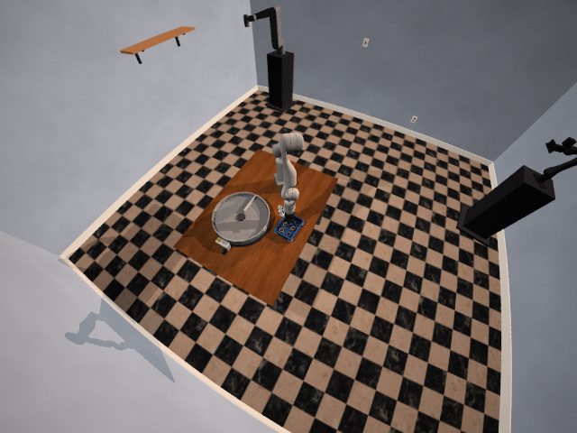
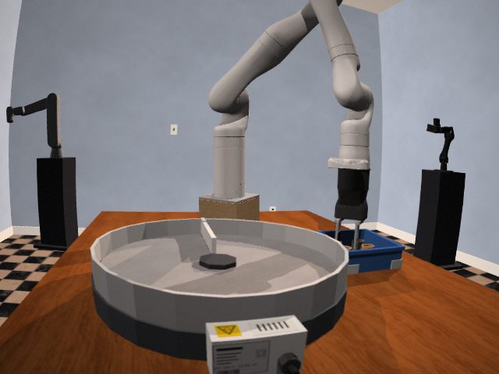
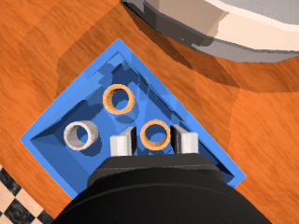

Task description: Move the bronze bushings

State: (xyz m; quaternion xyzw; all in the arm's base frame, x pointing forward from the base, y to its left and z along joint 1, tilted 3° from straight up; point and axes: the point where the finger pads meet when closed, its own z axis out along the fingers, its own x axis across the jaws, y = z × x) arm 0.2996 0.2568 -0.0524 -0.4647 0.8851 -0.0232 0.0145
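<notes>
The blue crate lies 3 cm to the left of my hand and 2 cm below it. Also, from my hand: grey disc (17 cm ahead, 28 cm to the right).
</notes>
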